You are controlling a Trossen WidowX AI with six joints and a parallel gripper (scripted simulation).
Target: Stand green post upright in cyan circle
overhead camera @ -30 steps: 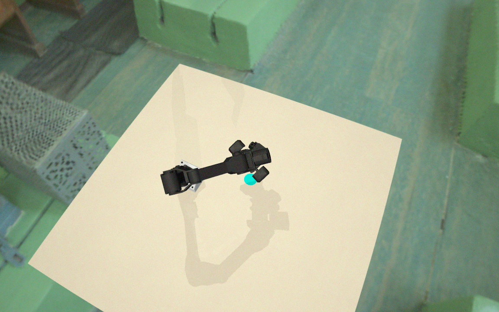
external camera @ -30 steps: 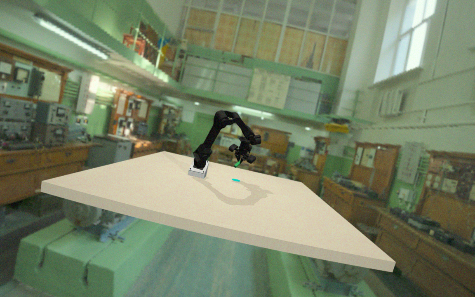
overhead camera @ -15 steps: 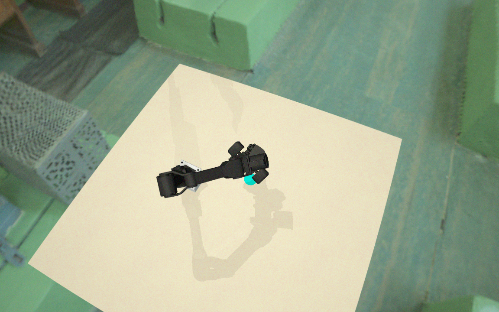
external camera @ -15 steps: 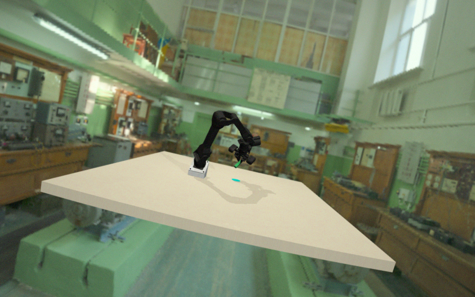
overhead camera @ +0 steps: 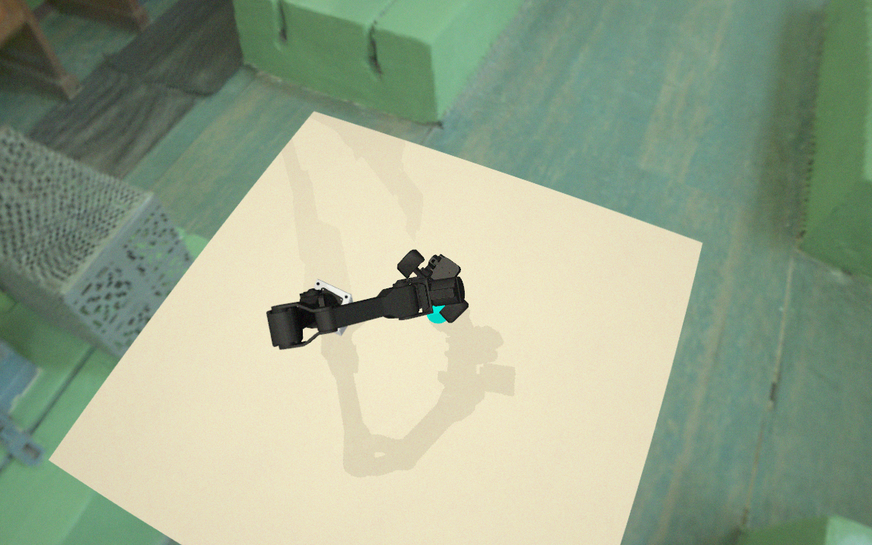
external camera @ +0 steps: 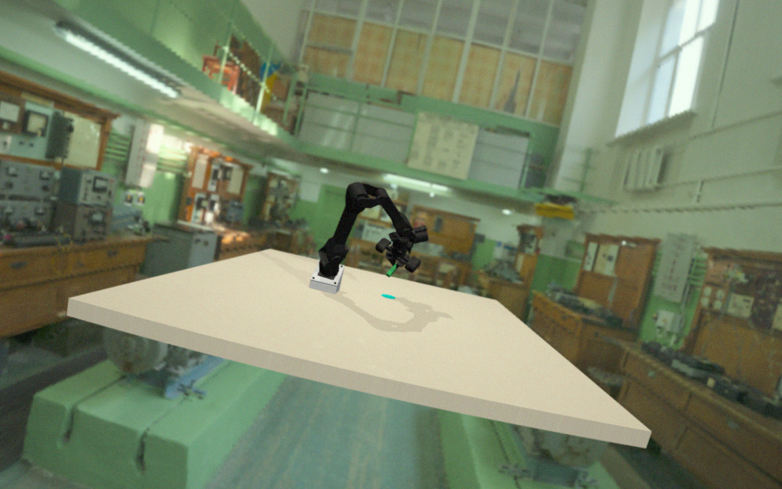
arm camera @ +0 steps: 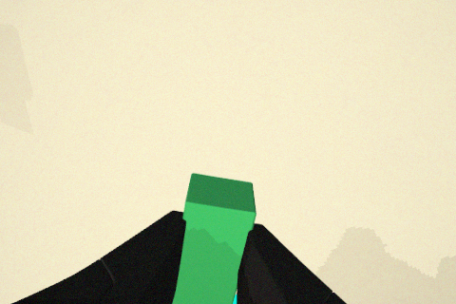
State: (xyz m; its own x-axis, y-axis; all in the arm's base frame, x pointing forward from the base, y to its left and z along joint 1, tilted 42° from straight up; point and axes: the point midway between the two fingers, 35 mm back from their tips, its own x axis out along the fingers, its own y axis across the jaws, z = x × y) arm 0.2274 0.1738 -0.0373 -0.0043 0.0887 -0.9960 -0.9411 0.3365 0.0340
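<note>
Right now my gripper tip is 30 mm to the left of the cyan circle and 120 mm above it. The rest, counted from my gripper tip: green post 10 mm behind, 10 mm to the right, 20 mm below.
</note>
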